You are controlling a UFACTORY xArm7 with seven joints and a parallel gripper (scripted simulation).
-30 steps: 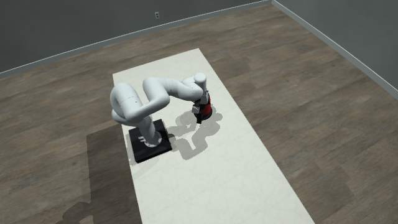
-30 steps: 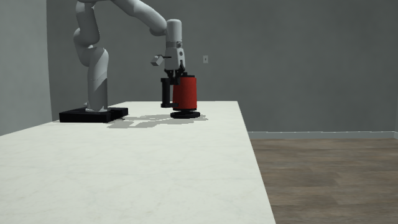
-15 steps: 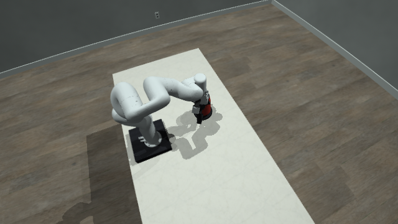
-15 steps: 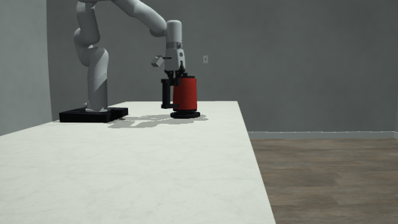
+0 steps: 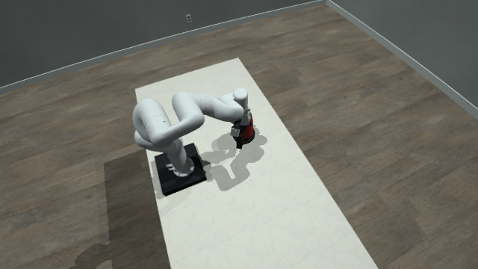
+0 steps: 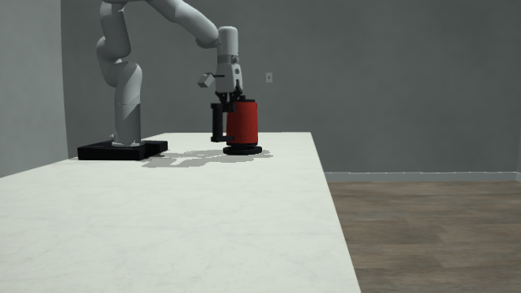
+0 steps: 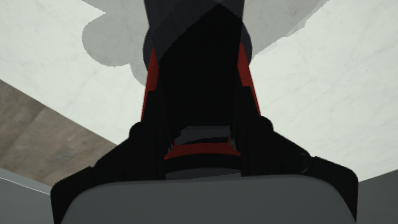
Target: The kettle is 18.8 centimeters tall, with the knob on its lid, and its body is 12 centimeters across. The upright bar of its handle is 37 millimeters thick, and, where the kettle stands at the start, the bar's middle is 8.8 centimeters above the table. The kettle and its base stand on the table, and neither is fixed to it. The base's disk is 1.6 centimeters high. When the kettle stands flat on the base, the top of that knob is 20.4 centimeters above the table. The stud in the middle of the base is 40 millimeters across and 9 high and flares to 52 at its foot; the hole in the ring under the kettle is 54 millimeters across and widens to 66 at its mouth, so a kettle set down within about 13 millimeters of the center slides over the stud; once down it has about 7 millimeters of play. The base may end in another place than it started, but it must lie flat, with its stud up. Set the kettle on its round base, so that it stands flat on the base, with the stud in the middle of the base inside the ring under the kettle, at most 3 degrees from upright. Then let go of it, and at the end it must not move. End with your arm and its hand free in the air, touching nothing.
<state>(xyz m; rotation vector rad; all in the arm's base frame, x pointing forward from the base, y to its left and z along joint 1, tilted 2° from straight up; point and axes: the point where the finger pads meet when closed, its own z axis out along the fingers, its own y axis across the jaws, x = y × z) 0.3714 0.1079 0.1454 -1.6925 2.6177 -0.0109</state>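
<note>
Right now the red kettle is 50 mm below my hand, 30 mm to the left of it and 10 mm ahead of it. Also, from my hand: round black base 160 mm below, 60 mm to the left, 30 mm ahead.
</note>
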